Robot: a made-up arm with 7 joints.
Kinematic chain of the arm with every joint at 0, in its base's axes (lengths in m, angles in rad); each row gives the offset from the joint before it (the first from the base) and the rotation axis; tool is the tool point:
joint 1: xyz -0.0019 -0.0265 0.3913 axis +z
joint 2: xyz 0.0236 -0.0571 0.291 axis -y
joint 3: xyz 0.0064 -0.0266 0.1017 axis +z
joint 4: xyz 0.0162 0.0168 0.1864 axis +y
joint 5: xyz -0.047 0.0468 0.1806 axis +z
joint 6: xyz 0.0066 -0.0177 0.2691 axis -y
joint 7: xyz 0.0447 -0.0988 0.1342 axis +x
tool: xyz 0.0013 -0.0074 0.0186
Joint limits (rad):
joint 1: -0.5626..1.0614
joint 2: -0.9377..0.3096
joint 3: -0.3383..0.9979
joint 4: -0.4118..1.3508
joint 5: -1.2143..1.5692
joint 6: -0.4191..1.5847
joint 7: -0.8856..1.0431
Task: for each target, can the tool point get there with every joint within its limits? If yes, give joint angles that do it. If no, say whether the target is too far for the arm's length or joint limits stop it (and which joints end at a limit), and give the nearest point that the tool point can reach.
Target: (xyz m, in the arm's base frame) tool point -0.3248 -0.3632 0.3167
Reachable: no: joint limits stop it (at a limit: joint 1, joint 2, joint 3, joint 4, joint 5, joint 6) | nearest point 0.2925 -0.5942 0.4864 | short by 0.681 m
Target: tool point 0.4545 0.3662 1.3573
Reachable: yes | joints 0.7516 -0.7935 0.5074 -0.2597 1.3530 -0.0385 0.6394
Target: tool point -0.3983 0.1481 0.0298
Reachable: no: joint limits stop it (at a limit: joint 1, joint 2, joint 4, joint 6) | nearest point -0.0629 0.5787 0.5218 | short by 0.735 m
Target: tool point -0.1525 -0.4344 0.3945
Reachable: no: joint limits stop it (at a limit: joint 1, joint 2, joint 3, joint 4, joint 5, joint 6) | nearest point 0.2921 -0.5949 0.4869 | short by 0.482 m
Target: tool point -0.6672 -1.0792 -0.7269
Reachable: no: too far | nearest point 0.3508 -0.5985 0.4166 | short by 1.605 m
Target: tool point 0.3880 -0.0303 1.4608
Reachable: yes | joints 0.1953 -0.2522 0.7534 0.1943 0.8931 1.0739 0.0648
